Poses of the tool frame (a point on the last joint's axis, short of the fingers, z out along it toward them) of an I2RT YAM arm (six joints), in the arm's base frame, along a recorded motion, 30 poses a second.
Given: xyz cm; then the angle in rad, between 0 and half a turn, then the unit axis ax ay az.
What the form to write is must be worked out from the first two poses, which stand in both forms.
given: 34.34 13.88 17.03 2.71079 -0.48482 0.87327 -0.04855
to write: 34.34 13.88 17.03 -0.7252 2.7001 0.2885
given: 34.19 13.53 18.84 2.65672 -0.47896 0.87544 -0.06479
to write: 34.19 13.53 18.84 -0.7569 2.6400 0.2444
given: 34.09 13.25 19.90 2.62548 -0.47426 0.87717 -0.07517
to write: 34.09 13.25 19.90 -0.7731 2.6045 0.2182
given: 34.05 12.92 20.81 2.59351 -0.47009 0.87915 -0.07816
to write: 34.05 12.92 20.81 -0.7622 2.5722 0.2198
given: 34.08 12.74 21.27 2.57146 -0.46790 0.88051 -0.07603
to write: 34.08 12.74 21.27 -0.7423 2.5520 0.2346
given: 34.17 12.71 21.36 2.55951 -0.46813 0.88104 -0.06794
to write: 34.17 12.71 21.36 -0.7114 2.5443 0.2654
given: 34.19 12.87 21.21 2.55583 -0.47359 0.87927 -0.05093
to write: 34.19 12.87 21.21 -0.6614 2.5473 0.3267
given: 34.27 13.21 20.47 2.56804 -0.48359 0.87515 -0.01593
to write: 34.27 13.21 20.47 -0.5588 2.5672 0.4509
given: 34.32 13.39 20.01 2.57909 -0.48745 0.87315 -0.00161
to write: 34.32 13.39 20.01 -0.5147 2.5791 0.5036
